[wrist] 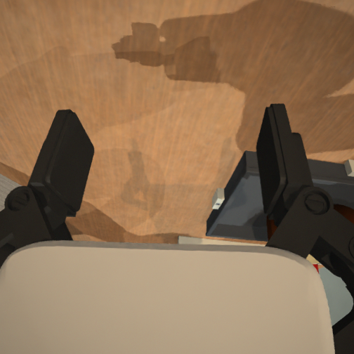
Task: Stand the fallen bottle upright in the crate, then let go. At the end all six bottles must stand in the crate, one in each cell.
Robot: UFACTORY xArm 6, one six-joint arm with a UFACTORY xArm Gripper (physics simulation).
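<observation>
My gripper (169, 126) is open and empty, its two black fingers wide apart above a wooden surface. A dark grey open box (244, 210) shows at the right, partly behind the right finger; I cannot tell whether it is the crate. A brown, rounded thing (345, 213) shows at the right edge beside the right finger; it may be part of a bottle, but too little of it shows to tell how it lies. No bottle shows whole in the wrist view, and the crate's cells cannot be made out.
The wooden surface (185, 120) carries shadows of the arm. Pale blocks (218, 199) sit at the box's side and at the right edge. A pale strip (195, 240) lies below the box. A small red patch (315, 268) and a grey-blue surface (336, 292) show at lower right.
</observation>
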